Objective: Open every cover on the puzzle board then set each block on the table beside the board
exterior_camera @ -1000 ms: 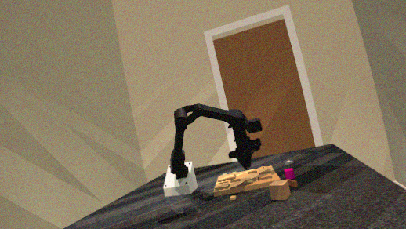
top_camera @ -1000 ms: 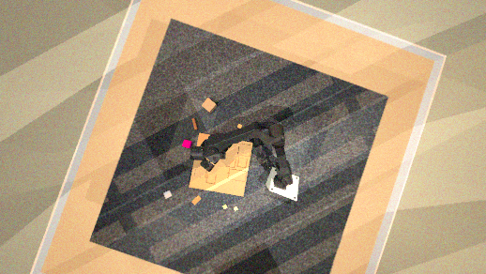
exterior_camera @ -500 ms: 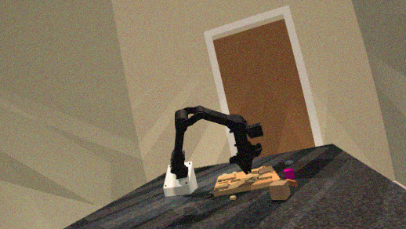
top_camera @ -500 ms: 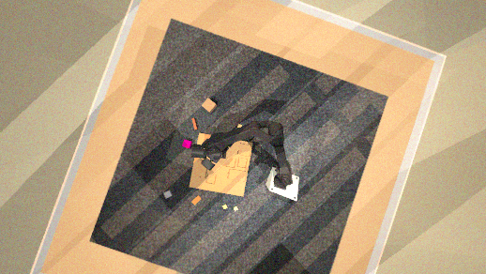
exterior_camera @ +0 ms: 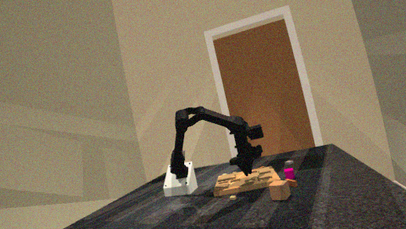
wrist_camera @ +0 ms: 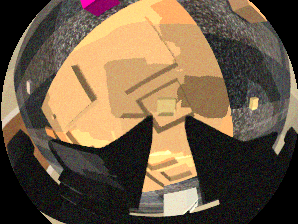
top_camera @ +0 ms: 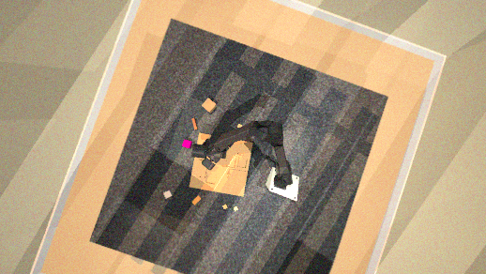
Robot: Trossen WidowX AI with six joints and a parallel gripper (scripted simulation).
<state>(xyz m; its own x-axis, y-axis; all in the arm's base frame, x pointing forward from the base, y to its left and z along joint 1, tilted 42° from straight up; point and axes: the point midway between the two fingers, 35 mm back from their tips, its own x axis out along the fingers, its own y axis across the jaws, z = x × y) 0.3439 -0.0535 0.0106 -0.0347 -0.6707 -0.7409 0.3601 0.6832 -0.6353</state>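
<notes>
Right now the tan wooden puzzle board is 5 cm to the left of my gripper tip, 3 cm below it and 3 cm behind it. Also, from my gripper tip: tan cube: 21 cm to the right, 13 cm ahead, 2 cm below; magenta block: 18 cm ahead, 3 cm below, 2 cm to the left; orange block: 18 cm ahead, 10 cm to the right, 4 cm below.
</notes>
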